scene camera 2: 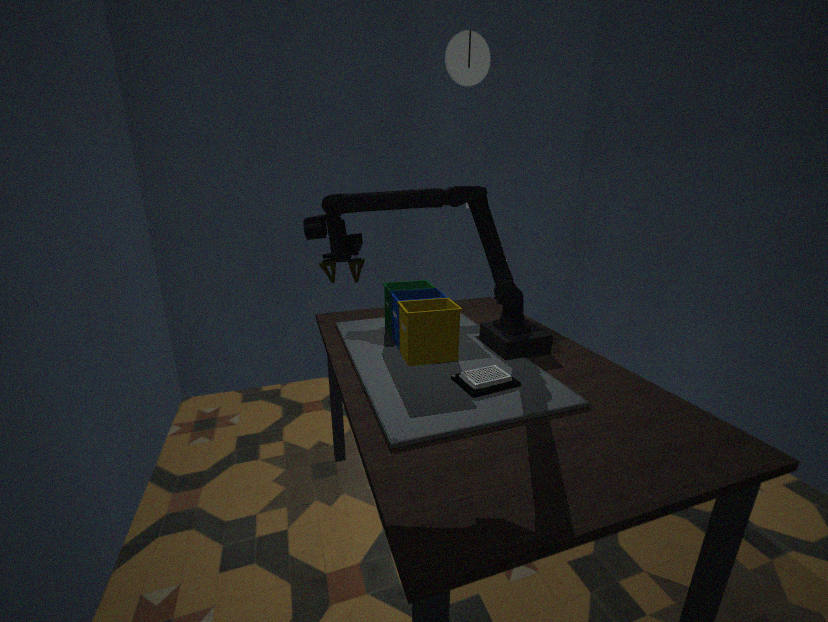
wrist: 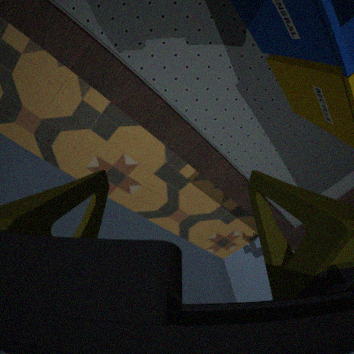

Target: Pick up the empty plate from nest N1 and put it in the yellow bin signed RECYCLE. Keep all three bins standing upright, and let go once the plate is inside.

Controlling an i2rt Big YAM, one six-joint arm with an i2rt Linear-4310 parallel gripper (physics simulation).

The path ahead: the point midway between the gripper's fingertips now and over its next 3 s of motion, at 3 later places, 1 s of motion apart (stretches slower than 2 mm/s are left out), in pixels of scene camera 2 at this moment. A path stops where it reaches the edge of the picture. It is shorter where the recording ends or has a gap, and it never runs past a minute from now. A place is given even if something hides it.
The gripper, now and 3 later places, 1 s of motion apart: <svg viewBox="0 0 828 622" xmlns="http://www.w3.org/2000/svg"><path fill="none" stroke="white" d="M344 282L423 297L424 288L440 290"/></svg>
